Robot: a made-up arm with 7 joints. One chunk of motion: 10 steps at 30 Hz.
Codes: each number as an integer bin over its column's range. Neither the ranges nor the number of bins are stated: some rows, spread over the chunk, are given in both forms.
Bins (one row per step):
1: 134 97 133 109 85 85
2: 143 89 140 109 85 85
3: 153 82 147 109 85 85
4: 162 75 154 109 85 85
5: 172 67 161 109 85 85
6: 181 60 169 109 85 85
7: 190 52 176 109 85 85
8: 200 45 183 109 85 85
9: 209 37 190 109 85 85
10: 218 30 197 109 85 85
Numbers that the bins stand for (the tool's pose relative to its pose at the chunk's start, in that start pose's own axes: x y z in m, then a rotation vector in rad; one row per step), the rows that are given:
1: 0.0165 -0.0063 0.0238 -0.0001 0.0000 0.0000
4: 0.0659 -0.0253 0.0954 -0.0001 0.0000 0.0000
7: 0.1153 -0.0451 0.1705 -0.0001 0.0000 0.0000
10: 0.1647 -0.0641 0.2421 -0.0001 0.0000 0.0000
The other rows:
2: 0.0324 -0.0132 0.0476 -0.0001 0.0000 0.0000
3: 0.0500 -0.0193 0.0715 -0.0001 0.0000 0.0000
5: 0.0835 -0.0322 0.1193 -0.0001 0.0000 0.0000
6: 0.0994 -0.0382 0.1466 -0.0001 0.0000 0.0000
8: 0.1329 -0.0512 0.1944 -0.0001 0.0000 0.0000
9: 0.1488 -0.0581 0.2182 -0.0001 0.0000 0.0000

